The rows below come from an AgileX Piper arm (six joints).
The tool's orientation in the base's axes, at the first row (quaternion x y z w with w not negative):
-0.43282 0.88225 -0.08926 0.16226
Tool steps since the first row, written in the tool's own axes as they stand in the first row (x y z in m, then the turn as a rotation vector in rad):
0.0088 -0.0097 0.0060 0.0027 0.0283 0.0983
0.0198 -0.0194 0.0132 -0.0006 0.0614 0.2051
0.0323 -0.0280 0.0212 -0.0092 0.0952 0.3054
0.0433 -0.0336 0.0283 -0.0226 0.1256 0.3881
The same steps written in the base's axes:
0.0043 -0.0130 -0.0045 0.0134 0.0134 -0.1006
0.0077 -0.0277 -0.0107 0.0298 0.0344 -0.2092
0.0098 -0.0430 -0.0182 0.0464 0.0601 -0.3109
0.0102 -0.0553 -0.0254 0.0618 0.0878 -0.3942

